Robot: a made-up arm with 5 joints.
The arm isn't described. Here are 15 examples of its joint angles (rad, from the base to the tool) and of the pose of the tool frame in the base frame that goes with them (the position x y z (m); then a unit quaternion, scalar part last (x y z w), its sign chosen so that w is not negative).
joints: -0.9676 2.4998 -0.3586 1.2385 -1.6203
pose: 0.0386 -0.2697 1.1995 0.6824 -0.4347 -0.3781 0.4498
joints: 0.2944 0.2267 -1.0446 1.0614 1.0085
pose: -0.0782 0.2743 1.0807 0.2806 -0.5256 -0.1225 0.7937
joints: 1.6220 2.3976 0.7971 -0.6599 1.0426
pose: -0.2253 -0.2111 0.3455 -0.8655 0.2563 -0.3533 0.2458
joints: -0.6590 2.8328 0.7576 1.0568 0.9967
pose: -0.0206 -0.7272 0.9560 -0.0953 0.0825 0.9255 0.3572
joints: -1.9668 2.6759 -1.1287 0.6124 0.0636
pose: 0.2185 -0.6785 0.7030 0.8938 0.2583 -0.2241 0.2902
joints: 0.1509 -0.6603 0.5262 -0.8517 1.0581
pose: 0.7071 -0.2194 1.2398 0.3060 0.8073 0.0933 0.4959
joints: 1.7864 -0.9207 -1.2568 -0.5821 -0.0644
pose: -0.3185 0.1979 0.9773 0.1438 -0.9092 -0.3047 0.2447
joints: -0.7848 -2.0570 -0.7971 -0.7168 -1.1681
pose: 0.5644 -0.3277 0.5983 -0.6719 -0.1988 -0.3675 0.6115
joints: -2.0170 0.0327 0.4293 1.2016 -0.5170
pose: -0.2351 0.2512 0.4746 -0.2625 0.4036 0.1262 0.8673
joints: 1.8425 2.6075 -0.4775 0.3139 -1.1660
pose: -0.1266 -0.5104 0.5615 -0.0319 0.3756 -0.9225 0.0831
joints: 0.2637 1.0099 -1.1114 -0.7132 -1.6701
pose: -0.2097 -0.0606 1.0039 0.4791 -0.7620 0.3471 0.2633
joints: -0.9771 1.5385 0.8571 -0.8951 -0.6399
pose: 0.1377 0.0223 1.0411 0.1512 0.6442 0.7081 0.2465
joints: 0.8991 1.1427 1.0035 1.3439 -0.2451
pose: -0.0171 0.0229 0.4819 -0.3026 -0.6746 0.3050 0.6002
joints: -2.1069 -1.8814 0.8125 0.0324 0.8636
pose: -0.0357 -0.6377 0.1707 0.1946 -0.5781 0.7673 0.1980
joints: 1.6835 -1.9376 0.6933 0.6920 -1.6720
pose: 0.0641 -0.5958 1.2694 -0.0600 -0.4730 -0.8709 0.1190
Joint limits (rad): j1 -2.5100..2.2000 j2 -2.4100..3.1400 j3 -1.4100..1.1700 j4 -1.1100..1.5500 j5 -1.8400..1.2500
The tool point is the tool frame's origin. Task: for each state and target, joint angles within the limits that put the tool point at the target. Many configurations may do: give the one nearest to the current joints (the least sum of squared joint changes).
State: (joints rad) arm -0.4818 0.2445 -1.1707 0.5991 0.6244
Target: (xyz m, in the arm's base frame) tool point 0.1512 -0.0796 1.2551
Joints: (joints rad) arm -0.8121 0.7241 -0.9575 0.0121 1.0969
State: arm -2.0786 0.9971 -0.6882 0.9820 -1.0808
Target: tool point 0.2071 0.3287 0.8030
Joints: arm -1.1052 0.8975 -0.4339 1.5500 -0.4500
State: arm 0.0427 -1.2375 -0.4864 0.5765 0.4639
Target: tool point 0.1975 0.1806 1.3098
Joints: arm 0.5558 -0.7469 -0.6596 0.4942 0.8331
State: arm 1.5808 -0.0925 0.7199 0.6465 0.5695
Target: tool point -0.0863 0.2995 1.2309
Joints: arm 1.4285 -0.1685 0.6923 1.0549 1.0858
